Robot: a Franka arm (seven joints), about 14 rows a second.
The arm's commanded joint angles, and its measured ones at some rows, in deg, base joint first. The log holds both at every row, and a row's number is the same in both.
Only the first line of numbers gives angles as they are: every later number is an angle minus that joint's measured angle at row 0.
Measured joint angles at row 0: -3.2, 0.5, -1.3, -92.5, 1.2, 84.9, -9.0
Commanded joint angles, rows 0 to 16: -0.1, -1.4, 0.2, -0.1, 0.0, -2.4, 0.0; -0.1, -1.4, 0.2, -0.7, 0.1, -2.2, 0.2; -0.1, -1.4, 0.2, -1.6, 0.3, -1.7, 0.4; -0.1, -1.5, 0.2, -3.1, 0.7, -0.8, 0.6; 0.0, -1.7, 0.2, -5.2, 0.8, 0.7, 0.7; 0.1, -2.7, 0.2, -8.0, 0.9, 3.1, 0.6; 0.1, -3.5, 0.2, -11.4, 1.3, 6.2, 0.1; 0.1, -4.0, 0.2, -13.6, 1.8, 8.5, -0.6; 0.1, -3.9, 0.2, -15.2, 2.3, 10.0, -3.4; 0.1, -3.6, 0.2, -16.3, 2.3, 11.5, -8.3; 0.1, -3.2, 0.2, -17.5, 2.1, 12.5, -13.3; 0.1, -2.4, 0.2, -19.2, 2.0, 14.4, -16.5; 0.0, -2.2, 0.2, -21.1, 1.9, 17.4, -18.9; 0.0, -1.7, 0.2, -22.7, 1.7, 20.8, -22.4; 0.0, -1.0, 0.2, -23.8, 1.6, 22.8, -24.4; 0.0, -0.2, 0.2, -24.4, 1.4, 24.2, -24.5; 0.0, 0.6, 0.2, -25.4, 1.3, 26.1, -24.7
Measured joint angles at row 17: 0.1, 0.0, 0.2, -23.5, 1.3, 23.0, -22.5
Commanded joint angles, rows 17 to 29: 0.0, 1.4, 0.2, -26.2, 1.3, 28.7, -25.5; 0.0, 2.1, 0.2, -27.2, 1.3, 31.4, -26.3; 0.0, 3.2, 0.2, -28.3, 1.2, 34.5, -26.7; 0.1, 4.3, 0.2, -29.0, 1.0, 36.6, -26.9; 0.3, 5.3, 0.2, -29.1, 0.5, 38.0, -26.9; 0.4, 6.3, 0.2, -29.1, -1.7, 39.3, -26.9; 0.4, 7.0, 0.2, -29.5, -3.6, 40.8, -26.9; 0.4, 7.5, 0.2, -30.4, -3.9, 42.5, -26.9; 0.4, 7.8, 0.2, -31.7, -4.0, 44.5, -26.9; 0.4, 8.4, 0.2, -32.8, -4.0, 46.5, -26.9; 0.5, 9.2, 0.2, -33.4, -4.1, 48.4, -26.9; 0.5, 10.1, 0.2, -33.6, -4.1, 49.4, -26.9; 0.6, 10.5, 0.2, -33.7, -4.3, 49.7, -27.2
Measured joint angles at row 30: 0.4, 9.9, 0.2, -32.9, -3.4, 47.8, -26.3
